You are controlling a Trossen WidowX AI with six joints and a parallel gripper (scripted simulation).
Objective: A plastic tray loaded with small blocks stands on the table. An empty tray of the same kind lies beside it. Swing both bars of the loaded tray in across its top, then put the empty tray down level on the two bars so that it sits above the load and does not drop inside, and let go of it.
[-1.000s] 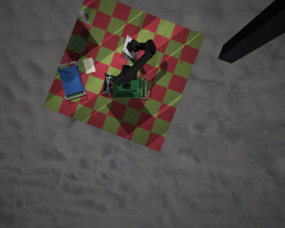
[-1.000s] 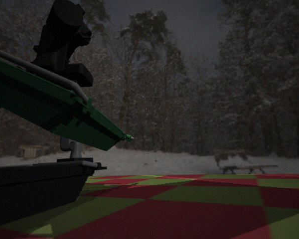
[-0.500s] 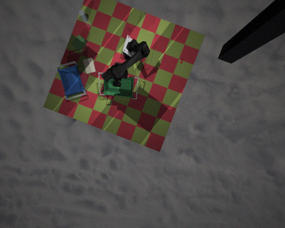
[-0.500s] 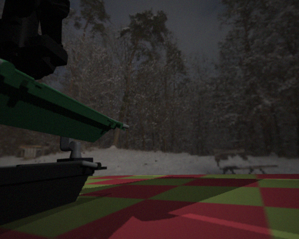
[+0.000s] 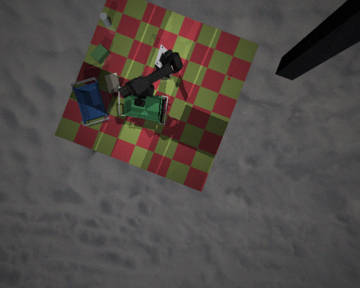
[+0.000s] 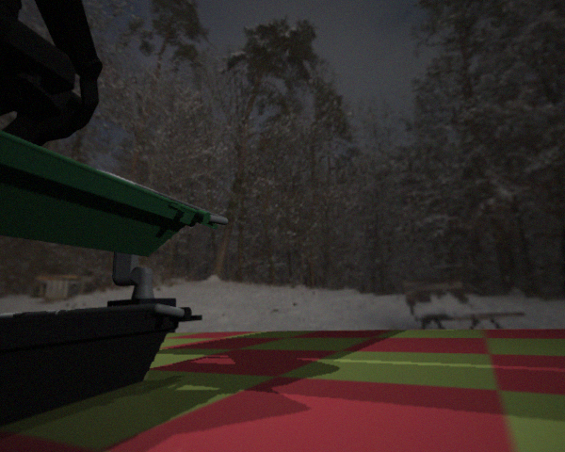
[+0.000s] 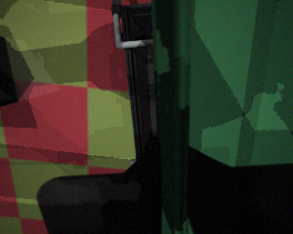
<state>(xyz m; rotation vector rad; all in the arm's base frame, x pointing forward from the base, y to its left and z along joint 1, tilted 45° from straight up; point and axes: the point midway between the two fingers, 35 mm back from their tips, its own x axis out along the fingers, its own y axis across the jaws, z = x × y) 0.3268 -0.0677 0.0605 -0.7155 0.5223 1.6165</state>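
Right now my gripper tip is 80 mm short of the green tray and 10 mm to the right of it. Round my gripper tip: cream block 350 mm to the right, 180 mm below, 50 mm behind; green block 520 mm to the right, 220 mm behind, 160 mm below.
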